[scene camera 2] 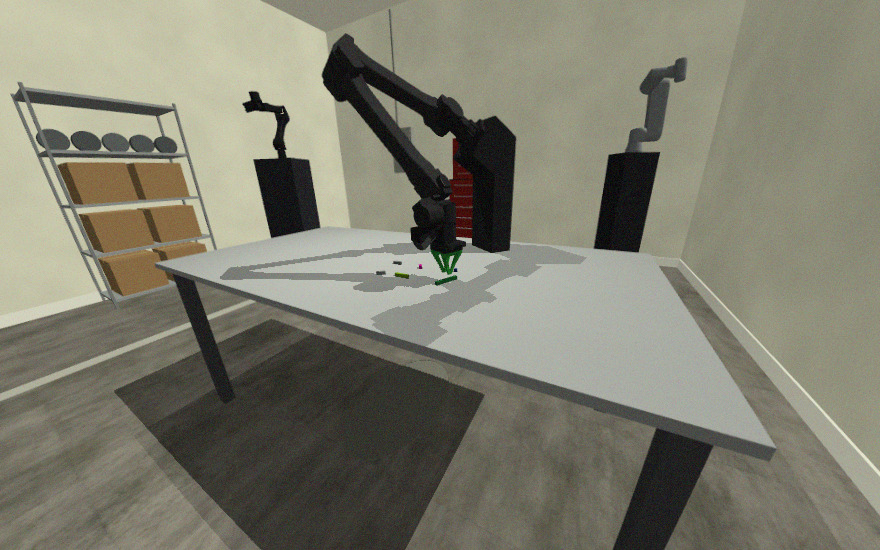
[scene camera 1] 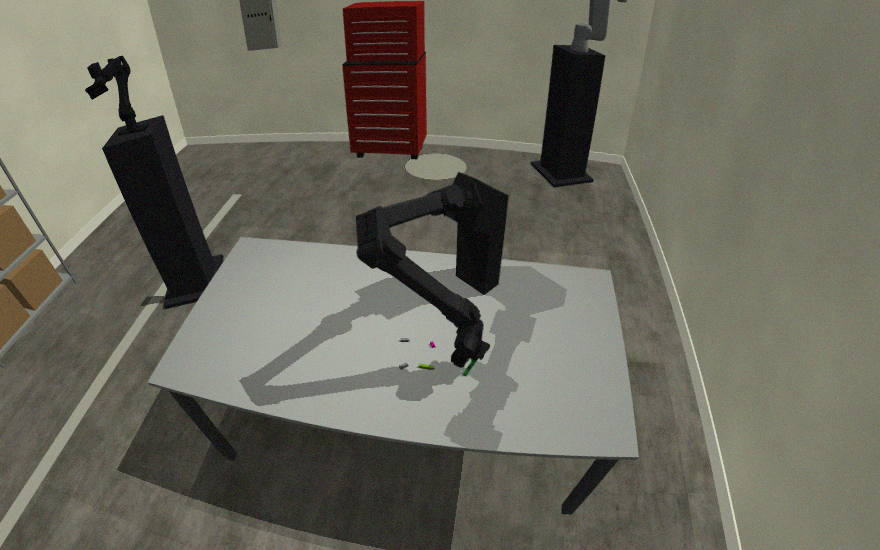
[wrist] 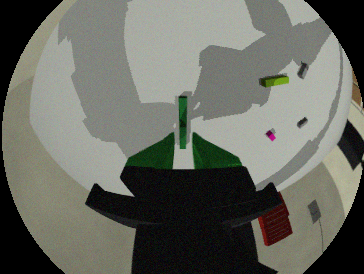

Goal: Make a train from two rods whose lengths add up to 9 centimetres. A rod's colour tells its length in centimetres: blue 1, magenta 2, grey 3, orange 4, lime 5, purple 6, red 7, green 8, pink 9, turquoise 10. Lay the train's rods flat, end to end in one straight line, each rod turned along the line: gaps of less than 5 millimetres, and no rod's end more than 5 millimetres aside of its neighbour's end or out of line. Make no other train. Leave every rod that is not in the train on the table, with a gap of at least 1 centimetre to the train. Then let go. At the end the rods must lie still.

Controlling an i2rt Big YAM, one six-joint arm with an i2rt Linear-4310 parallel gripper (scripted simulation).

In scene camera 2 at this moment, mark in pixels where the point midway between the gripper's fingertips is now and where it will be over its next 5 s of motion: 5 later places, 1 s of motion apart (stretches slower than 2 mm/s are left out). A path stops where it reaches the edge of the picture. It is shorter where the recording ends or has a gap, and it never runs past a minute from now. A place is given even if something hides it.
The gripper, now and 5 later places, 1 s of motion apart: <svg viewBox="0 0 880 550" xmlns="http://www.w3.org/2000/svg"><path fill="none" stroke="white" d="M446 273L447 276L446 273L446 248L442 243L442 247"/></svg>
